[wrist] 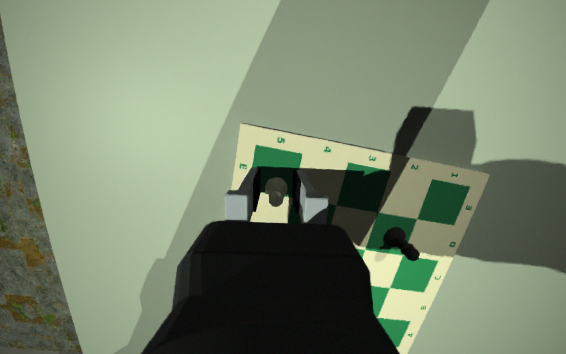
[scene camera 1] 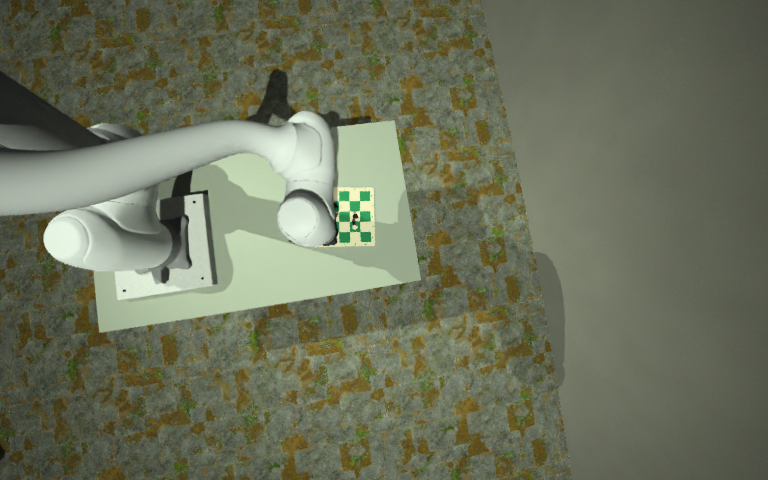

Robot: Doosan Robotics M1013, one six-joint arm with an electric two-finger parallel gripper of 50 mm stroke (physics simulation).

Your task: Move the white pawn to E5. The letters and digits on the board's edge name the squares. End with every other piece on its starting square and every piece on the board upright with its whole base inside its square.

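Seen in the pictures: gripper, fingertip midpoint: [wrist: 276, 181]; arm's base, link origin: [scene camera 1: 163, 245].
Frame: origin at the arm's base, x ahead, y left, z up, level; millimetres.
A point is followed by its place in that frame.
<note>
The white pawn [wrist: 276, 191] {x 550, y -28, z -1 mm} looks grey in shadow and stands between the fingers in the wrist view. Its base appears on green E5, near the border with cream D5; exact clearance is hard to tell. My gripper [wrist: 276, 181] {x 548, y -29, z -18 mm} is partly open around the pawn and does not hold it. The black housing hides much of the chessboard [wrist: 306, 135] {x 510, y -9, z -23 mm} [scene camera 1: 374, 206] {x 734, y 66, z -23 mm}. A black pawn [wrist: 400, 242] [scene camera 1: 355, 217] stands upright on green D2. In scene camera 1 the arm hides the white pawn and the gripper's fingertips.
The board lies on a pale green table top [scene camera 1: 373, 152] {x 756, y 275, z -29 mm} [wrist: 125, 100] {x 496, y -153, z -29 mm}. In scene camera 1 the arm's wrist [scene camera 1: 303, 217] {x 585, y -31, z 397 mm} covers the board's left part, and a small dark shape [scene camera 1: 336, 206] {x 599, y 79, z -21 mm} shows beside it, not clearly identifiable. The arm's base plate [scene camera 1: 195, 243] {x 108, y -6, z 0 mm} lies farther left.
</note>
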